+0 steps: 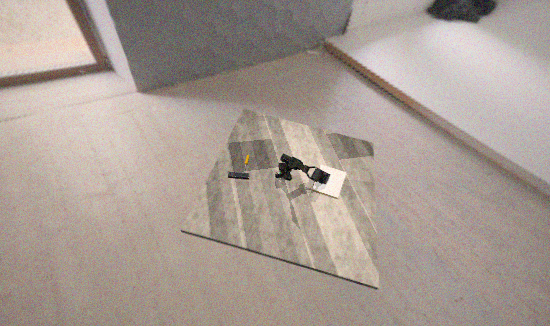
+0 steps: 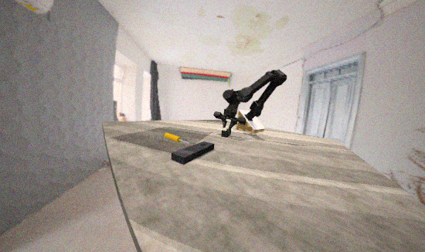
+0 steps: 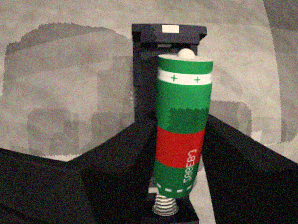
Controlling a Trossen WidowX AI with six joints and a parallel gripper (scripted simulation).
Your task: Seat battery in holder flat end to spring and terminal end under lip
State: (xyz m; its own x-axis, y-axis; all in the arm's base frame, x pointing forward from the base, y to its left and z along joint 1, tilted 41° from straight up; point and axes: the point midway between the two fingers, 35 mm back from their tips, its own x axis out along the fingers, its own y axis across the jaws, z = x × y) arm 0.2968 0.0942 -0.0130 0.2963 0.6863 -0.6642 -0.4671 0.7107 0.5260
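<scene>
Right now the battery is 1 cm above my gripper tip. Also, from my gripper tip: black rectangular block (29 cm ahead, 16 cm to the left, 1 cm below); then yellow screwdriver (30 cm ahead, 3 cm to the left, 1 cm below).
</scene>
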